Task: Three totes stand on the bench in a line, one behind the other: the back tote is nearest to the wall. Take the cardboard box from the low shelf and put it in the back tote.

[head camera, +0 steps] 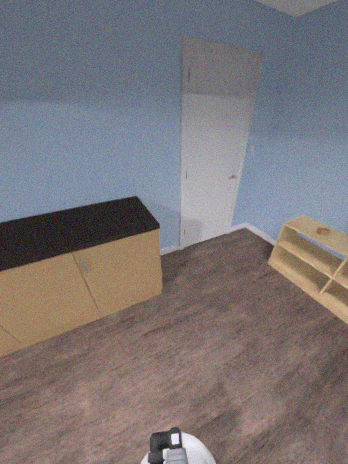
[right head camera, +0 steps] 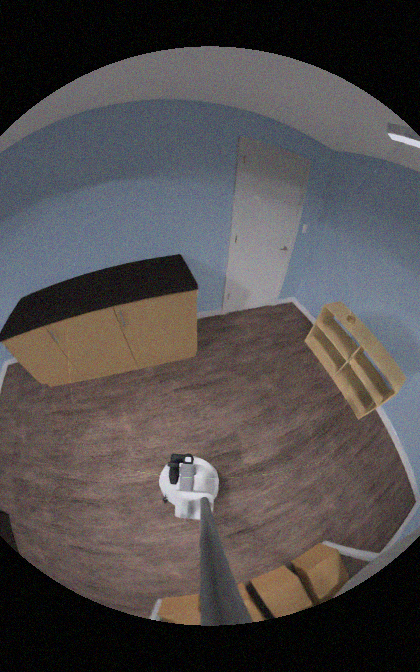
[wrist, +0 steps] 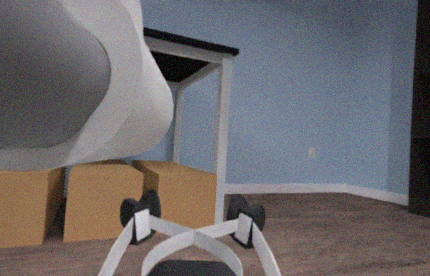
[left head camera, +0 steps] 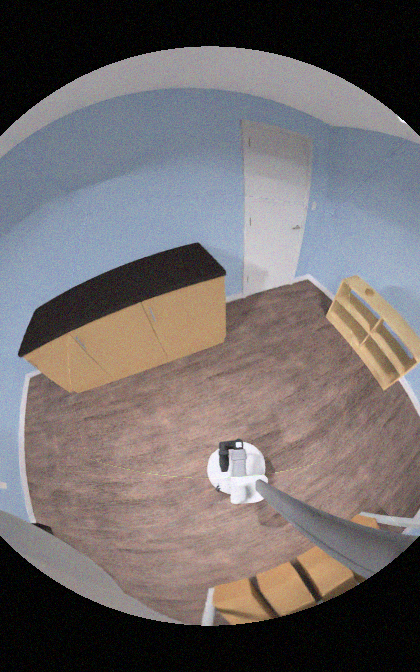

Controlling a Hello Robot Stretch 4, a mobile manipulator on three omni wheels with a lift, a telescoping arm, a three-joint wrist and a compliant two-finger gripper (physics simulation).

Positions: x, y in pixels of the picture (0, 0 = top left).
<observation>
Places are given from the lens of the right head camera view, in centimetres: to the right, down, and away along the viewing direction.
wooden cabinet [right head camera: 142, 313]: -48, -16, 123
low wooden shelf [right head camera: 363, 388]: 184, 63, 154
white door [right head camera: 270, 182]: 60, -151, 126
The marked spots on the white door and the low wooden shelf are 248 cm apart.
</observation>
